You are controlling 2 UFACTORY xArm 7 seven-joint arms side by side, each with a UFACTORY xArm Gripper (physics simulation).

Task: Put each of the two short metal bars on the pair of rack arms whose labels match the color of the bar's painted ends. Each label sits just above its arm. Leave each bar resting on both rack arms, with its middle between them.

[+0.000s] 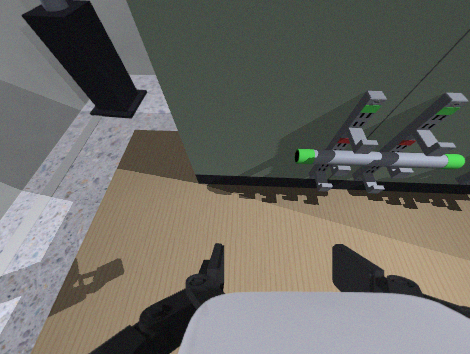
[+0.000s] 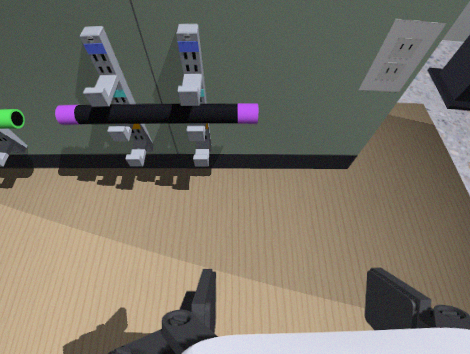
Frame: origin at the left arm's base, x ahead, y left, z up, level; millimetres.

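Where they show: left gripper, fingertip midpoint: [image 1: 277, 262]; right gripper, fingertip midpoint: [image 2: 291, 294].
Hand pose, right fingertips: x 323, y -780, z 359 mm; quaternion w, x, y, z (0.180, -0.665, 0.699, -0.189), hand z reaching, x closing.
After its pixels a point has its place.
A pale metal bar with green ends [image 1: 350, 158] @(x 597, y -192, z 234 mm) lies level across the left rack, below its top arms [image 1: 432, 141] @(x 598, y -305, z 283 mm), apparently on the middle arms. Green labels [image 1: 371, 108] @(x 630, y -184, z 325 mm) [image 1: 448, 110] @(x 625, y -304, z 326 mm) sit above the top arms, red labels [image 1: 407, 143] @(x 625, y -306, z 247 mm) lower. A black bar with purple ends [image 2: 155, 114] @(x 583, y -642, z 233 mm) lies across the right rack, apparently on its middle arms [image 2: 196, 133] @(x 557, y -703, z 217 mm). That rack has blue [image 2: 188, 47] @(x 608, y -703, z 323 mm), teal [image 2: 119, 93] @(x 613, y -588, z 250 mm) and orange labels [image 2: 136, 126] @(x 613, y -590, z 174 mm). I cannot tell whether these are the short bars. My left gripper [image 1: 277, 262] @(x 404, y 0, z 359 mm) and right gripper [image 2: 290, 272] @(x 323, y -780, z 359 mm) are open and empty, apart from the bars.
Both racks stand against a green panel [image 1: 225, 75] @(x 660, y 50, z 361 mm) [image 2: 300, 65] @(x 622, y -857, z 284 mm) behind the wooden table [image 1: 260, 225] @(x 525, y -39, z 0 mm) [image 2: 280, 210] @(x 515, y -861, z 0 mm). A socket plate [image 2: 404, 55] @(x 616, y -1001, z 308 mm) is at the panel's right. A black post [image 1: 85, 55] stands beyond the table at left. Gripper shadows fall on the wood.
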